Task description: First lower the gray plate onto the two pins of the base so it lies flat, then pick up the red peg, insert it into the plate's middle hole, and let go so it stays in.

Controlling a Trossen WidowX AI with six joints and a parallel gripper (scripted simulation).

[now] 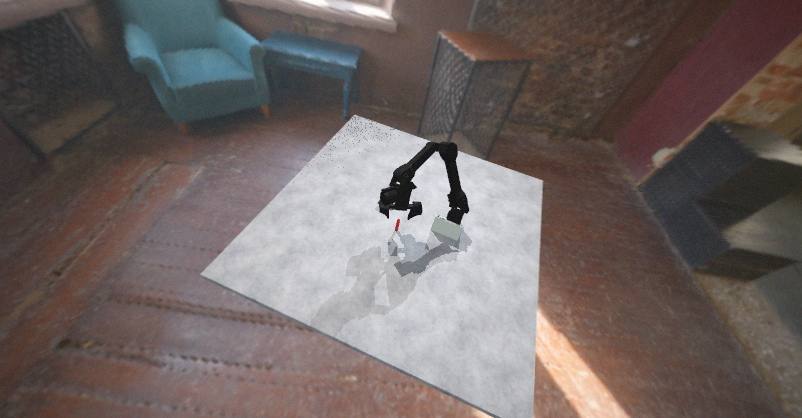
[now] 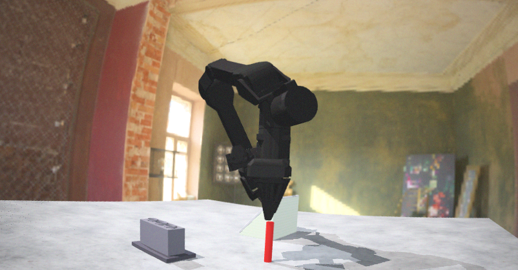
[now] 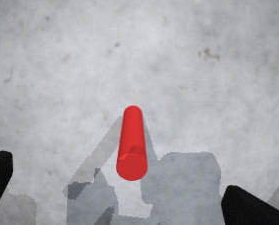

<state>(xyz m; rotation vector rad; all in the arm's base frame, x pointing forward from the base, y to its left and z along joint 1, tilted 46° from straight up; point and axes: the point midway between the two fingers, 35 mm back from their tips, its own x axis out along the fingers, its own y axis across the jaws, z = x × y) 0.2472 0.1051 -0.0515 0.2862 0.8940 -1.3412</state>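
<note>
The red peg lies 5 cm below my gripper tip. From my gripper tip the other things lie so: dark base (10 cm ahead, 17 cm to the right, 8 cm below); gray plate (10 cm ahead, 18 cm to the right, 5 cm below).
</note>
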